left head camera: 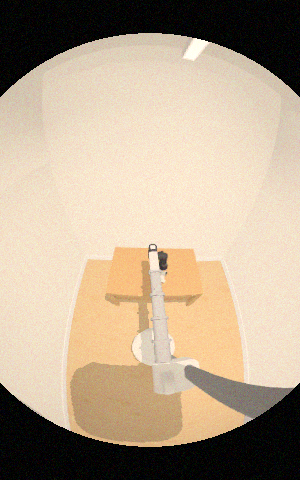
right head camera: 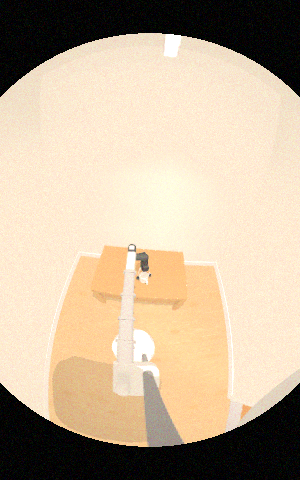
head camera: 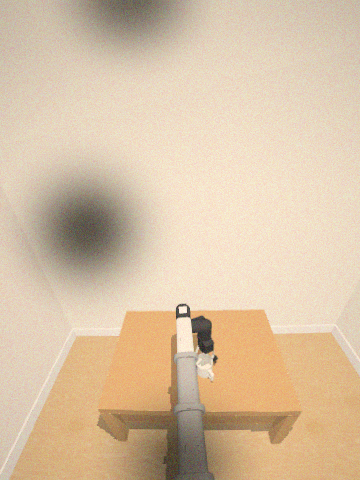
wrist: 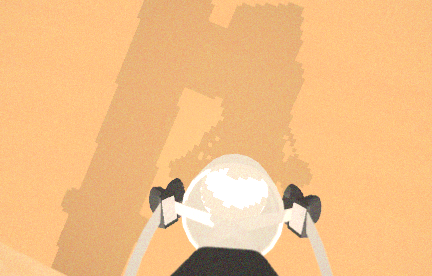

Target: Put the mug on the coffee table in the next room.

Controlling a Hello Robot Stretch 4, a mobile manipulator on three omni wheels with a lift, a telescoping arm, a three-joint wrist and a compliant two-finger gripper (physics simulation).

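Observation:
The white mug [head camera: 205, 371] [right head camera: 144, 278] [wrist: 234, 172] is held upright between the two rubber fingertips. My gripper [head camera: 205, 362] [right head camera: 144, 275] [wrist: 233, 196] is shut on the mug and points down over the middle of the wooden coffee table [head camera: 250, 345] [left head camera: 185, 280] [right head camera: 172, 280] [wrist: 375, 125]. In the wrist view the shadows of the fingertips fall on the table close beyond the mug. The mug's underside is hidden, so whether it touches the table top or hangs a little above it cannot be told.
The telescoping arm [head camera: 189, 390] [left head camera: 158, 305] [right head camera: 127, 305] reaches over the table's front edge. The white round base [left head camera: 140, 346] [right head camera: 142, 345] is on the wooden floor in front of the table. Pale walls stand behind and at both sides. A doorway edge [right head camera: 234, 415] shows at the lower right.

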